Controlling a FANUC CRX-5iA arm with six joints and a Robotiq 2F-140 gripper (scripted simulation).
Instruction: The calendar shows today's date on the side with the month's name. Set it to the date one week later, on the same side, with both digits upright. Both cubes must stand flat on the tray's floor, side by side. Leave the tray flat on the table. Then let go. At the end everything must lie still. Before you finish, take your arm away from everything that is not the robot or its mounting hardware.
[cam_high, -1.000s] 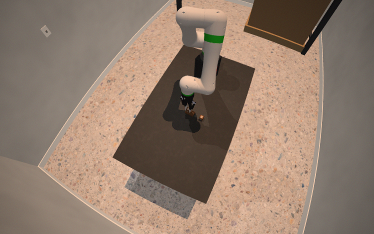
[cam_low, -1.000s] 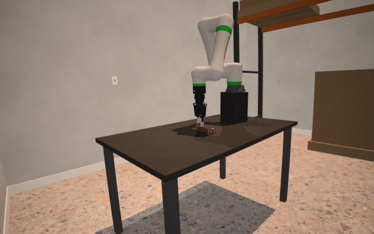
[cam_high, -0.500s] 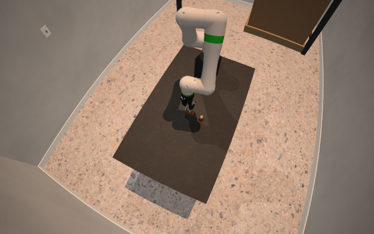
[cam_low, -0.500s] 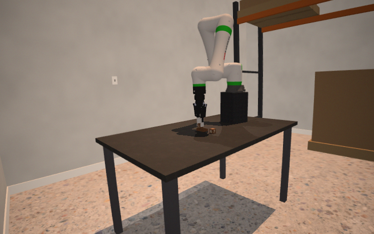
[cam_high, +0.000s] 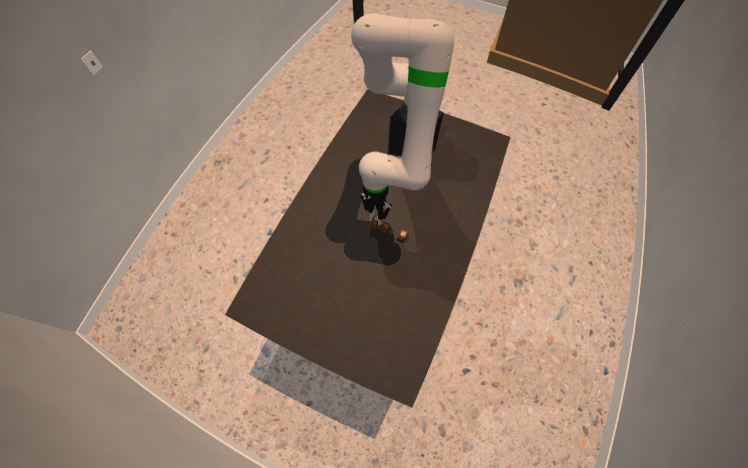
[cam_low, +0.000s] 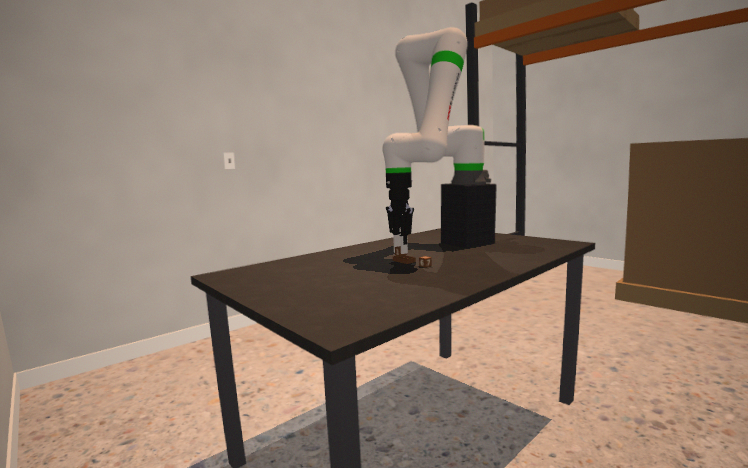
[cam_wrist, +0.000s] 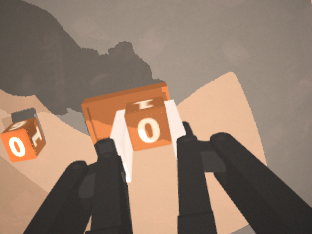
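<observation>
Right now my hand is 2 cm to the right of the brown tray and 5 cm above it.
</observation>
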